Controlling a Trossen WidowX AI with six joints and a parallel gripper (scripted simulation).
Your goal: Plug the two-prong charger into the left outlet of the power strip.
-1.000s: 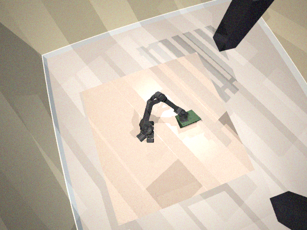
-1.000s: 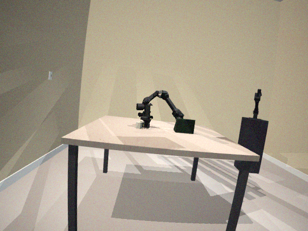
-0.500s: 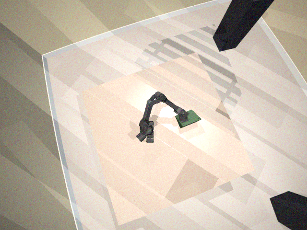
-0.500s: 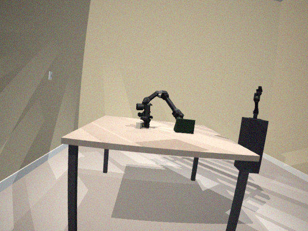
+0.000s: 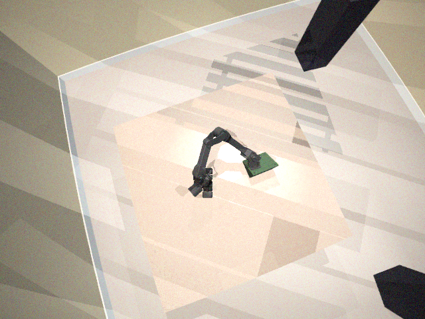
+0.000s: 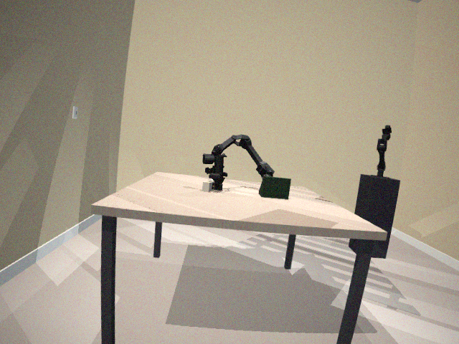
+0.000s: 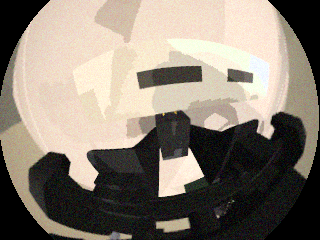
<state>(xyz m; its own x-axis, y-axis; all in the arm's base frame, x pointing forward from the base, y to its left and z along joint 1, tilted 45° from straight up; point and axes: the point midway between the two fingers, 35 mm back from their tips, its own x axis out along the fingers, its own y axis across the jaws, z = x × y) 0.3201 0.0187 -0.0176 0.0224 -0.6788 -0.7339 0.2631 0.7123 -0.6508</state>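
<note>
Now: gripper tip 20 mm short of the dark charger and 10 mm below it.
</note>
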